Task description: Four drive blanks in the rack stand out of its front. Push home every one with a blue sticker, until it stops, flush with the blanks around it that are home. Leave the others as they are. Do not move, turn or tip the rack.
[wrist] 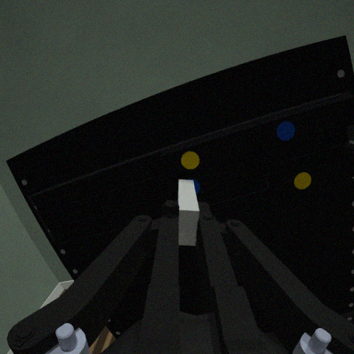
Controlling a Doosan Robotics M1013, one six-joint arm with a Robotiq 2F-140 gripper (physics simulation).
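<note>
The black rack [165, 115] fills most of the wrist view, tilted in the picture. Four stickers show on its dark front: a blue sticker [285, 131] at the upper right, a yellow sticker [302, 180] below it, a yellow sticker [190, 160] near the middle, and a second blue sticker [195, 186] just below that one, partly hidden behind the light fingertips. My gripper [184, 192] is shut and empty, its tips in front of this lower blue sticker. Whether the tips touch the blank cannot be told. The front is too dark to tell how far each blank stands out.
A grey-green surface [75, 50] lies beyond the rack's top edge and left side. A pale-rimmed container [64, 285] with a brown, wood-like part [102, 341] shows at the lower left, partly behind the gripper's linkage.
</note>
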